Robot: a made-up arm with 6 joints. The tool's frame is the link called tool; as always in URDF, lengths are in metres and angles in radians. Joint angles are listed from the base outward. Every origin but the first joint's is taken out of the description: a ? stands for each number. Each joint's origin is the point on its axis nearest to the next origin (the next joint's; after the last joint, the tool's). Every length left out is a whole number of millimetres.
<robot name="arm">
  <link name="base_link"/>
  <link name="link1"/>
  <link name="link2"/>
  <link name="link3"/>
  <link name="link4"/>
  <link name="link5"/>
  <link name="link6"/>
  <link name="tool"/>
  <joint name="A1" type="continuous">
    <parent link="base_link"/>
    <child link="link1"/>
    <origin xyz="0 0 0.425" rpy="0 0 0"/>
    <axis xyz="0 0 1"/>
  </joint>
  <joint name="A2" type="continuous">
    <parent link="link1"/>
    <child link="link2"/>
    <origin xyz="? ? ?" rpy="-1.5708 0 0"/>
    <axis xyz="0 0 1"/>
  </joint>
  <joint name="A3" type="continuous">
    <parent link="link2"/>
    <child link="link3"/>
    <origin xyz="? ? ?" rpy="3.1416 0 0"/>
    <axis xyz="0 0 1"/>
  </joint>
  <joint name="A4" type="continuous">
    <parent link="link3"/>
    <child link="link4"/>
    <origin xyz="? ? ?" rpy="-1.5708 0 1.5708"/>
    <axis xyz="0 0 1"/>
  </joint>
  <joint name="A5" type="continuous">
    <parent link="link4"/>
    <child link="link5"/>
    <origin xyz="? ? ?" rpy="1.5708 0 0"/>
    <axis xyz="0 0 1"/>
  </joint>
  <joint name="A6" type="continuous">
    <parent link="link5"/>
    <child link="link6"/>
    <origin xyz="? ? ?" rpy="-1.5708 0 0"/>
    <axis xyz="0 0 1"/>
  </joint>
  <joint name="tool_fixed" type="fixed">
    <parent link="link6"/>
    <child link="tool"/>
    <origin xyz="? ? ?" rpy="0 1.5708 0"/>
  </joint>
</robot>
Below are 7 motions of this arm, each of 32 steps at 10 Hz.
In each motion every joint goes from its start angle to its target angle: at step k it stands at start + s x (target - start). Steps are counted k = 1, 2, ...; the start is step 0. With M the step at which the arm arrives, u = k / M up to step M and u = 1 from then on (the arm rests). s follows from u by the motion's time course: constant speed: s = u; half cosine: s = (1 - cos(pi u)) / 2; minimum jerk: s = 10 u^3 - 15 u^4 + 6 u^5.
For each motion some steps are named. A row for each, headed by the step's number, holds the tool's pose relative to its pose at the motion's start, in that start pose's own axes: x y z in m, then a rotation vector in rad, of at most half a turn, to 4 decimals.
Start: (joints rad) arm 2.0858 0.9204 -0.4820 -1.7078 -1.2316 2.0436
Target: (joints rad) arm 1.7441 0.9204 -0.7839 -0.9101 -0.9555 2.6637
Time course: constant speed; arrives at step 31
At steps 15, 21, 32:
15: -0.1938 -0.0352 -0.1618 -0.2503 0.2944 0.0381
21: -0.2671 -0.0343 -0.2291 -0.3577 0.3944 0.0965
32: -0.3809 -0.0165 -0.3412 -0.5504 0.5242 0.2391

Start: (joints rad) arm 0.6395 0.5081 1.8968 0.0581 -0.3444 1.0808
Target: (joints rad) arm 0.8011 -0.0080 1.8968 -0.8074 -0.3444 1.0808
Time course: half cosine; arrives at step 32
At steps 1, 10, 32:
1: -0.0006 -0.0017 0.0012 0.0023 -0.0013 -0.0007
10: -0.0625 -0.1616 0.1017 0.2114 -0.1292 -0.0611
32: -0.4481 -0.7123 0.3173 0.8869 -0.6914 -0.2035

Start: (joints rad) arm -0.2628 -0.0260 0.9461 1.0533 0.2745 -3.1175
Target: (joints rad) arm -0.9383 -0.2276 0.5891 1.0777 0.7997 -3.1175
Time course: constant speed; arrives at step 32
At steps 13, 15, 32:
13: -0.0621 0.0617 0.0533 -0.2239 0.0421 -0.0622
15: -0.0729 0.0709 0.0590 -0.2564 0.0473 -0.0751
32: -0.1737 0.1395 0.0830 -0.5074 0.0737 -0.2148

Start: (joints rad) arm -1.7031 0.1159 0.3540 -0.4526 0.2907 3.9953
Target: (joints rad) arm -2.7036 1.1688 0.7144 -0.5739 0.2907 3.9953
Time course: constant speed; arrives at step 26
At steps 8, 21, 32:
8: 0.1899 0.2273 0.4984 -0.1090 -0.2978 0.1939
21: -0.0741 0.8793 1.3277 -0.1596 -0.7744 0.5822
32: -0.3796 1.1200 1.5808 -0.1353 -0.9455 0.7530

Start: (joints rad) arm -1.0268 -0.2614 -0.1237 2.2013 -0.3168 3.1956
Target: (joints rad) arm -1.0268 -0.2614 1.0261 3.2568 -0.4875 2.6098
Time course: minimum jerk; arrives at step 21
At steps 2, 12, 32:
2: -0.0006 0.0058 0.0051 -0.0010 -0.0068 0.0087
12: -0.2759 0.4031 0.4139 -0.1013 -0.6169 0.7093
32: -0.5953 0.5031 0.5781 -0.2070 -1.0001 1.0704

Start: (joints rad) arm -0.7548 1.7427 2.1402 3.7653 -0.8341 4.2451
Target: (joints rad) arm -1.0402 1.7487 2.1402 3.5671 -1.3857 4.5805
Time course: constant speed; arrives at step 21
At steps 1, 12, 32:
1: -0.0103 -0.0031 -0.0206 -0.0207 0.0004 -0.0212
12: -0.1358 -0.0562 -0.2392 -0.2680 0.0193 -0.2561
32: -0.2529 -0.1227 -0.4043 -0.4934 0.0504 -0.4506

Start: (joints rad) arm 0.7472 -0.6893 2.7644 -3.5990 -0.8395 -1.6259
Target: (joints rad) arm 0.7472 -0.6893 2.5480 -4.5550 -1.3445 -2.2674
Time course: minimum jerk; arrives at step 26
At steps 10, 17, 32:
10: -0.0267 0.0216 -0.0547 0.3278 0.2263 -0.1290
17: -0.0995 0.0614 -0.1471 0.7397 0.6024 -0.4611
32: -0.1470 0.0810 -0.1860 0.8657 0.7694 -0.6712

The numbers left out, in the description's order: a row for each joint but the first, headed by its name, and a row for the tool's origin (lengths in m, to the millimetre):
A2: 0.192 0 0
A3: 0 -0.947 0
A4: 0.698 0.202 0
A5: 0 0 0
A6: 0 -0.138 0
tool: 0 0 0

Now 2 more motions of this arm.
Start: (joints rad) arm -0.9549 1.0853 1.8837 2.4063 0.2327 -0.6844
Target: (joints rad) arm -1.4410 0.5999 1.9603 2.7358 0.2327 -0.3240
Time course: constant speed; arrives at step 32
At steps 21, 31, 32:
21: -0.2576 -0.5316 -0.3808 -0.7168 0.3670 -0.1833
31: -0.4308 -0.7831 -0.4248 -1.0705 0.5564 -0.2287
32: -0.4487 -0.8072 -0.4241 -1.1061 0.5758 -0.2320

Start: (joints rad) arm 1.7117 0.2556 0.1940 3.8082 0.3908 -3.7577
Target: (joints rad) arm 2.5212 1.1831 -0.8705 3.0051 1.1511 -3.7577
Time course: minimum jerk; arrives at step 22
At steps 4, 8, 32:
4: 0.0592 0.0631 -0.0675 -0.0033 0.1195 0.0242
8: 0.2150 0.3535 -0.4402 -0.0880 0.6848 0.0742
32: -0.3214 0.5736 -1.5382 -0.9510 2.1787 -0.9070

